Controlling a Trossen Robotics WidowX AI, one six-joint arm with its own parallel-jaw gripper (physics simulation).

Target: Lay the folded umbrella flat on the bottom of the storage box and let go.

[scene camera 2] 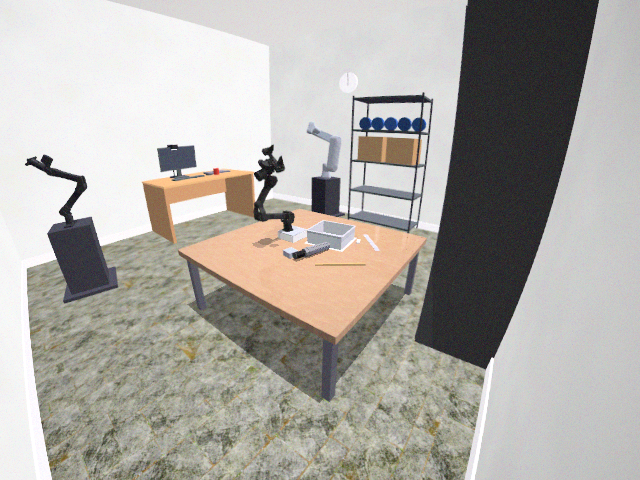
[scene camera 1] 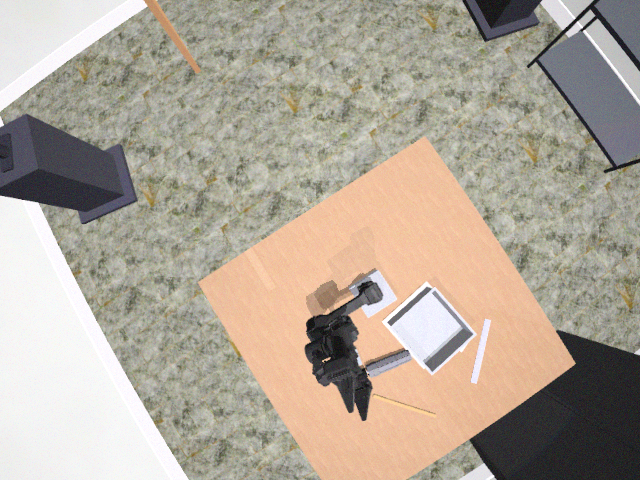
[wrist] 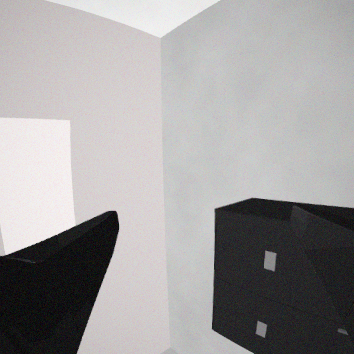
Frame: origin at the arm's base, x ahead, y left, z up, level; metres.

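Where they show: gripper, fingertip midpoint: point(scene camera 2: 277, 150) point(scene camera 1: 358, 417) point(wrist: 206, 217); arm's base at its link origin: point(scene camera 2: 287, 230) point(scene camera 1: 366, 290).
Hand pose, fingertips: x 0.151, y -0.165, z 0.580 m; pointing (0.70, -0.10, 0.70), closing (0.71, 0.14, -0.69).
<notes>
Things, the pixels of their top centre, and the offset from my fingertips. Level surfaces: height alone.
- grey folded umbrella at its top centre: point(scene camera 1: 383, 368) point(scene camera 2: 312, 246) dx +0.191, dy +0.110, dz -0.578 m
- small white block at its top centre: point(scene camera 2: 290, 250) dx +0.113, dy -0.002, dz -0.601 m
- light grey open-topped storage box at its top centre: point(scene camera 1: 433, 331) point(scene camera 2: 331, 227) dx +0.103, dy +0.365, dz -0.540 m
- thin yellow stick at its top centre: point(scene camera 1: 404, 406) point(scene camera 2: 340, 263) dx +0.410, dy +0.143, dz -0.625 m
- table at its surface level: dz -0.637 m
- white strip at its top centre: point(scene camera 1: 480, 351) point(scene camera 2: 371, 241) dx +0.311, dy +0.562, dz -0.635 m
The grey folded umbrella point(scene camera 1: 388, 363) point(scene camera 2: 316, 249) lies on the table, outside the storage box, with its black handle end beside a small white block point(scene camera 2: 290, 252). Its other end is close to the box's near side. The light grey open-topped storage box point(scene camera 1: 448, 353) point(scene camera 2: 321, 239) stands upright on the table; its visible bottom is bare. My gripper point(scene camera 1: 357, 414) point(scene camera 2: 276, 156) point(wrist: 206, 217) is open and empty, raised high above the table and well apart from the umbrella. The umbrella and box do not show in the wrist view.
A thin yellow stick point(scene camera 1: 404, 405) point(scene camera 2: 340, 265) lies on the table point(scene camera 1: 413, 206) point(scene camera 2: 279, 279) near the umbrella. A white strip point(scene camera 1: 480, 351) point(scene camera 2: 370, 242) lies beyond the box. My arm's white base block point(scene camera 1: 381, 305) point(scene camera 2: 292, 235) stands beside the box. A tall black cabinet point(scene camera 2: 496, 170) stands beside the table.
</notes>
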